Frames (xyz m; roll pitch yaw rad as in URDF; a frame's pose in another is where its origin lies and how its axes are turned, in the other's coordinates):
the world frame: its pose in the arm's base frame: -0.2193 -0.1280 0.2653 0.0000 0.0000 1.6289
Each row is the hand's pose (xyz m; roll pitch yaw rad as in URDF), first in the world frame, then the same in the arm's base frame.
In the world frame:
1: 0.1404 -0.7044 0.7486 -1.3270 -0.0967 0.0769
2: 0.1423 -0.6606 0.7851 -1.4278 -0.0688 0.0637
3: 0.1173 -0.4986 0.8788 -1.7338 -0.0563 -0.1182
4: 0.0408 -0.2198 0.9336 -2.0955 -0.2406 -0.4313
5: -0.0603 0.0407 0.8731 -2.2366 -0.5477 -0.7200
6: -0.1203 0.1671 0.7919 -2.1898 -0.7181 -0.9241
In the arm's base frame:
1: 0.4758 0.0531 1.0139 -1.3270 -0.0967 1.7058
2: 0.4319 0.0524 1.0504 -1.4278 -0.0688 1.6926
3: 0.2716 0.0181 1.1441 -1.7338 -0.0563 1.5107
4: -0.0022 -0.0745 1.1989 -2.0955 -0.2406 1.1976
5: -0.2564 -0.1906 1.1384 -2.2366 -0.5477 0.9089
6: -0.3791 -0.2578 1.0572 -2.1898 -0.7181 0.7048

